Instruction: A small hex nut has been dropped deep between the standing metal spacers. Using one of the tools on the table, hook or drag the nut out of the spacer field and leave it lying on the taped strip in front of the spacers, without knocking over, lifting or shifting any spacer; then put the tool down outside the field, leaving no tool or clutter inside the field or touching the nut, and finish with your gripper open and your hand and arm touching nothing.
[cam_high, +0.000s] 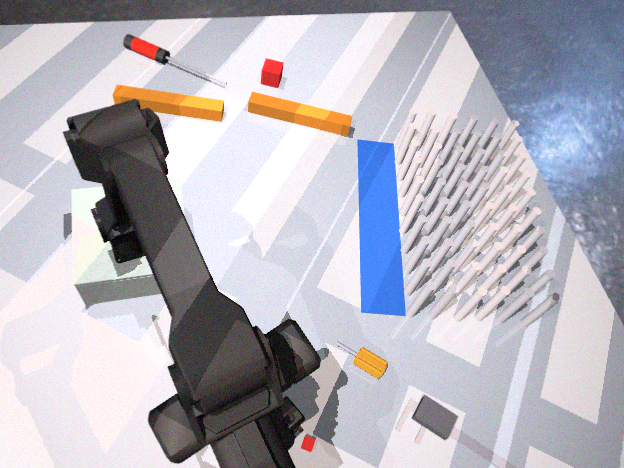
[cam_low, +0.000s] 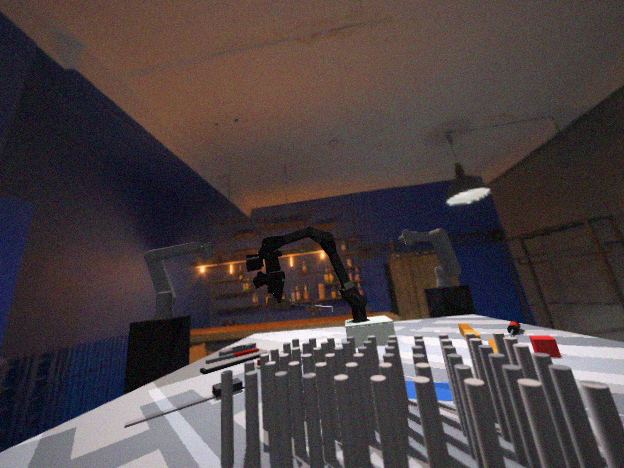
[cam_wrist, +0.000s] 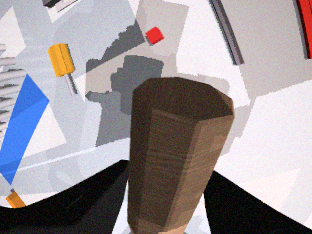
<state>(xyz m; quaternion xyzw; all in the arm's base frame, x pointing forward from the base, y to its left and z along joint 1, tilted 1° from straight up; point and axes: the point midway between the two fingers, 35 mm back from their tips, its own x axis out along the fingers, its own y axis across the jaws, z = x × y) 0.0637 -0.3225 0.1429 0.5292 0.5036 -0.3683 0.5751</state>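
My gripper tip is 10 mm past the wooden-handled tool, 100 mm to the right of it and 20 mm above it. From my gripper tip the other things lie so: yellow-handled tool: 220 mm ahead, 20 mm to the left, 170 mm below; then blue taped strip: 380 mm ahead, 260 mm to the left, 180 mm below; then small red cube: 80 mm ahead, 60 mm to the right, 170 mm below.
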